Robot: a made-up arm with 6 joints. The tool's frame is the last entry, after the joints.
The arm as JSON. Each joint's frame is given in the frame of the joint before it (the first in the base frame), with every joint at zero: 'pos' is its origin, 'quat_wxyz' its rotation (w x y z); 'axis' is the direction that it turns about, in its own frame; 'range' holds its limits. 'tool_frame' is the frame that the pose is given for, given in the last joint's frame.
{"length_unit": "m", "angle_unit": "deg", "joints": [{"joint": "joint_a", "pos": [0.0, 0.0, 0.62], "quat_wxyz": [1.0, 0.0, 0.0, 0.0], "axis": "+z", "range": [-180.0, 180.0]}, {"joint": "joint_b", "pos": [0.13, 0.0, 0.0], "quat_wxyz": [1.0, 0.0, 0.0, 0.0], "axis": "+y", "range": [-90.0, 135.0]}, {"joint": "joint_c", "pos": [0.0, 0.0, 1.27], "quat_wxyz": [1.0, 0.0, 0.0, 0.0], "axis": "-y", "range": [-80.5, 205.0]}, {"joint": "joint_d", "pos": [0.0, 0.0, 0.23], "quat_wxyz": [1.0, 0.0, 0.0, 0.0], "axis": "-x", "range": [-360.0, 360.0]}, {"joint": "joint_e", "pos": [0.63, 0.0, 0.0], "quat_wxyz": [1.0, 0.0, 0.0, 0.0], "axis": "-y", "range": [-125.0, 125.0]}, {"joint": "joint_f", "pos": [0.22, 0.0, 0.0], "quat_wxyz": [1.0, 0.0, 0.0, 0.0], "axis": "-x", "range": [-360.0, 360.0]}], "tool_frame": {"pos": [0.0, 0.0, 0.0], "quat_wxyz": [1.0, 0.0, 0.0, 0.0]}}
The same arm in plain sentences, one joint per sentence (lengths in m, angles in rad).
The arm has six revolute joints in a row. What follows holds with every joint at zero, and every direction is one of the base frame's. The first joint lies 0.62 m along +z from the base frame's origin and rotates about +z, from -3.1416 to 3.1416 rad. The second joint lies 0.13 m along +x from the first joint and rotates about +y, from -1.5708 to 2.3562 rad. The third joint lies 1.27 m along +z from the second joint and rotates about -y, from -1.405 to 3.5779 rad. The fourth joint lies 0.23 m along +z from the third joint and rotates about -x, from -6.2832 to 6.2832 rad. The fifth joint lies 0.63 m along +x from the fourth joint and rotates about -y, from -2.1817 to 2.1817 rad. The sixth joint lies 0.22 m along +x from the fifth joint and rotates about -x, from -6.2832 to 6.2832 rad. The tool frame, which is the frame that the pose is given for, lies at the same point as the sixth joint; its axes are parallel to the base frame's.
